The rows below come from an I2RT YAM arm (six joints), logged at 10 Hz.
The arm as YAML. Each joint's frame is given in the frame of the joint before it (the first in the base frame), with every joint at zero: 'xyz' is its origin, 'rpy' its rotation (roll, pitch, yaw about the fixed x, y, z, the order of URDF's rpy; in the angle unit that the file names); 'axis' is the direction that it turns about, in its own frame. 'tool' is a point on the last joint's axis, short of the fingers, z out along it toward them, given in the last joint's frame.
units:
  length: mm
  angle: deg
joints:
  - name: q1
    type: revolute
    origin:
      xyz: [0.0, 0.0, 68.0]
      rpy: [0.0, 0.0, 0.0]
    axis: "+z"
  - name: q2
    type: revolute
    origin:
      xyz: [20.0, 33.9, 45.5]
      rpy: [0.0, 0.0, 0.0]
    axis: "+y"
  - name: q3
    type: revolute
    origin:
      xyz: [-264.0, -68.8, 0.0]
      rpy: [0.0, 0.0, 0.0]
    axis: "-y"
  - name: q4
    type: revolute
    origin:
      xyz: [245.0, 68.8, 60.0]
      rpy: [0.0, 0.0, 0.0]
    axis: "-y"
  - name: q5
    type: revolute
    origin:
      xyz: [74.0, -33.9, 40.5]
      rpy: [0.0, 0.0, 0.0]
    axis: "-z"
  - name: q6
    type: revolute
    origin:
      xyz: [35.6, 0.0, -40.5]
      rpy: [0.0, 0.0, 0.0]
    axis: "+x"
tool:
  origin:
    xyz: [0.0, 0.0, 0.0]
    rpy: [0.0, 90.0, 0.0]
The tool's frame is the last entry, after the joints.
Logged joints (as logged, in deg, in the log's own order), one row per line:
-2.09 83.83 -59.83 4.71 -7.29 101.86
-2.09 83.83 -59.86 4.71 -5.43 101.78
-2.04 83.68 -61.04 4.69 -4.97 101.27
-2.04 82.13 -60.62 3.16 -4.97 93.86
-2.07 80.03 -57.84 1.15 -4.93 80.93
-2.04 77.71 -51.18 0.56 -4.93 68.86
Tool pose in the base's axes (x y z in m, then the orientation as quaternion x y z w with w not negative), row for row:
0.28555 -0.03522 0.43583 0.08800 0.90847 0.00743 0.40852
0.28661 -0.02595 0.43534 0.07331 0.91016 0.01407 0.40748
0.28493 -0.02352 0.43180 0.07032 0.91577 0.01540 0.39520
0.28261 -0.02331 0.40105 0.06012 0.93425 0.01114 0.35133
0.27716 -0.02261 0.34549 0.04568 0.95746 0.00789 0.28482
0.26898 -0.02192 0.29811 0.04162 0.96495 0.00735 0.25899
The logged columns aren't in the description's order. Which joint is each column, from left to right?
Columns, left to right: q5, q2, q4, q6, q1, q3.
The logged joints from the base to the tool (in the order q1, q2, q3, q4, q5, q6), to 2 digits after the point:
-7.29 83.83 101.86 -59.83 -2.09 4.71
-5.43 83.83 101.78 -59.86 -2.09 4.71
-4.97 83.68 101.27 -61.04 -2.04 4.69
-4.97 82.13 93.86 -60.62 -2.04 3.16
-4.93 80.03 80.93 -57.84 -2.07 1.15
-4.93 77.71 68.86 -51.18 -2.04 0.56

